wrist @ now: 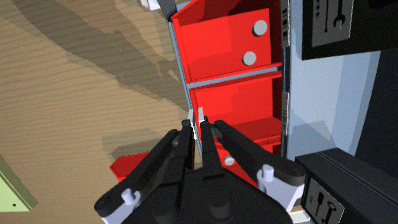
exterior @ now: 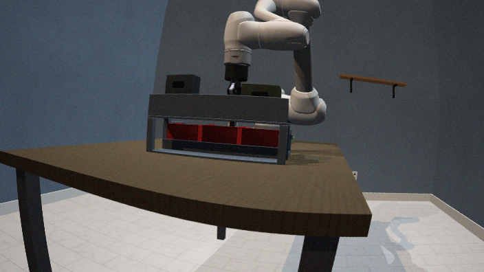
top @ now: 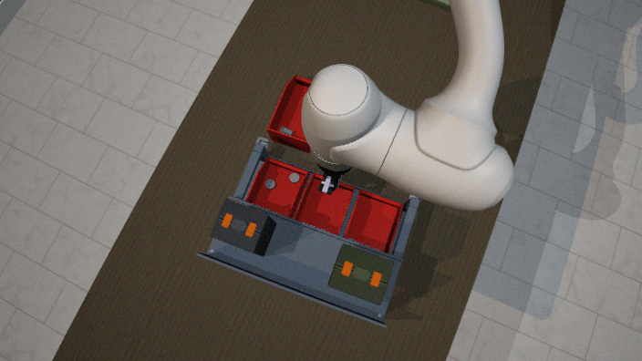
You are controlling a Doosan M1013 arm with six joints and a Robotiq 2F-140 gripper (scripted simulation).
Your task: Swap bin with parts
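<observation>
The shelf board lies 12 cm ahead of my hand, 2 cm to the left of it and 6 cm below it. The rest, counted from my hand: black case: 19 cm ahead, 9 cm to the right, 10 cm above; then green case: 16 cm ahead, 14 cm to the left, 8 cm above.
</observation>
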